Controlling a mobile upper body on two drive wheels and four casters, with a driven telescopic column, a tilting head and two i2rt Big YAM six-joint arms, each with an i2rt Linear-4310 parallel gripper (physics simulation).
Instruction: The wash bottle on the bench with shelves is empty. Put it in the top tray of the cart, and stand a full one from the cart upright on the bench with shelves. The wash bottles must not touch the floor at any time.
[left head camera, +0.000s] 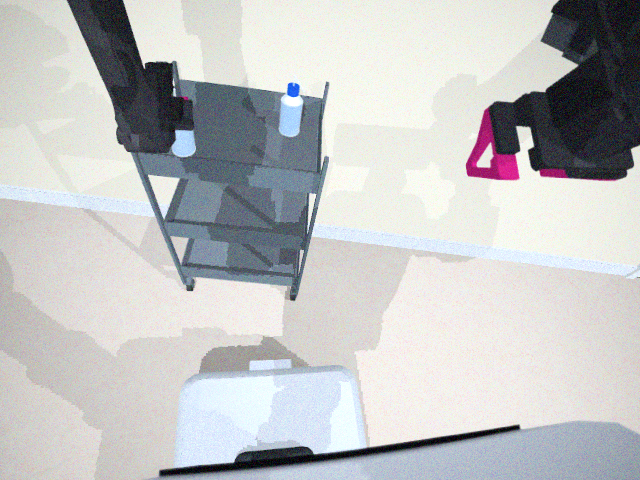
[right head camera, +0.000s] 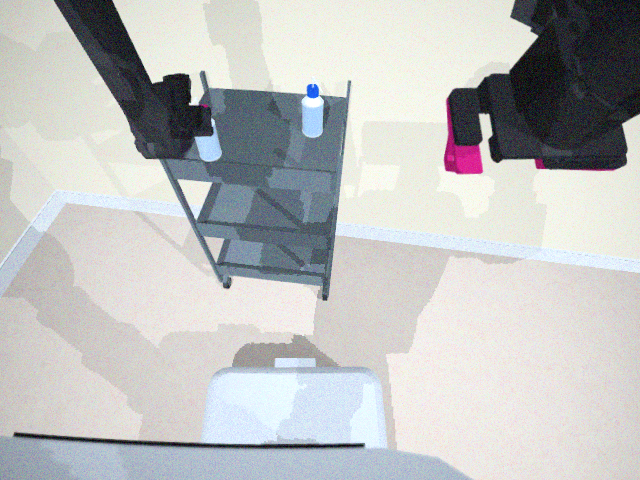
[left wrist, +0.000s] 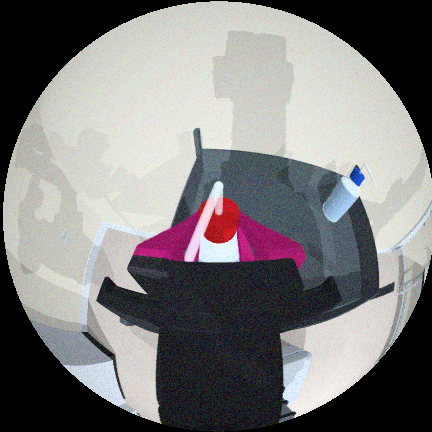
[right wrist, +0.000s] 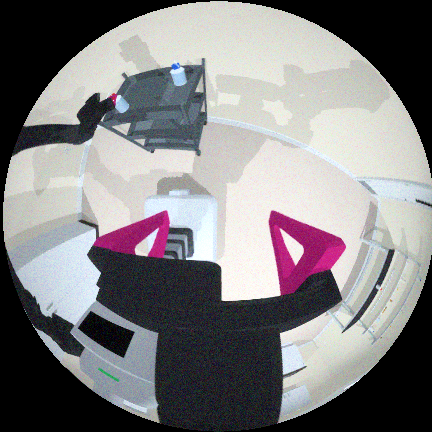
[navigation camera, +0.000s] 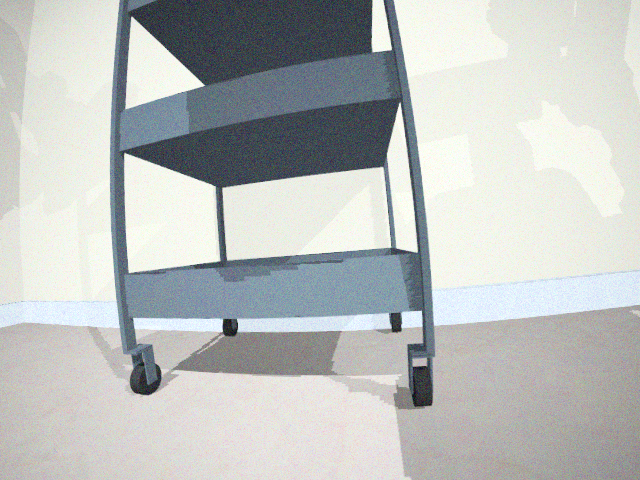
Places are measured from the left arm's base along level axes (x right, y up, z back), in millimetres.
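Where they show: left gripper, between the fingertips: (left wrist: 218, 216) (right wrist: 113, 95); right gripper, between the fingertips: (left head camera: 505, 170) (right head camera: 492, 163) (right wrist: 218, 215).
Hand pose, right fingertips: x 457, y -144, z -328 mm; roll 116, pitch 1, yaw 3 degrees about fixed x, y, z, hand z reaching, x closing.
Each offset is from my right fingertips to the top centre of the thing. "spot": to the spot under its first point.
A wash bottle with a red cap and bent spout (left head camera: 183, 143) (right head camera: 209, 147) (left wrist: 220, 225) (right wrist: 121, 104) is upright at the left front of the cart's top tray @(spot: dz -348, dx -329, dy -346 mm) (left head camera: 232, 167) (right head camera: 273, 173). My left gripper (left head camera: 184, 105) (right head camera: 204, 112) (left wrist: 218, 216) is shut on it just below the cap. Whether its base touches the tray is unclear. A blue-capped wash bottle @(dz -565, dx -175, dy -227 mm) (left head camera: 290, 116) (right head camera: 312, 117) (left wrist: 341, 200) (right wrist: 178, 76) stands upright at the right side of the tray. My right gripper (left head camera: 535, 173) (right head camera: 516, 167) (right wrist: 218, 215) is open and empty, well right of the cart.
The cart (navigation camera: 273, 291) has two lower trays and stands near the wall. Its corner posts rise above the top tray. A white rounded base (left head camera: 222, 413) (right head camera: 248, 408) is in front of it. A shelved structure (right wrist: 370, 295) stands at the right in the right wrist view.
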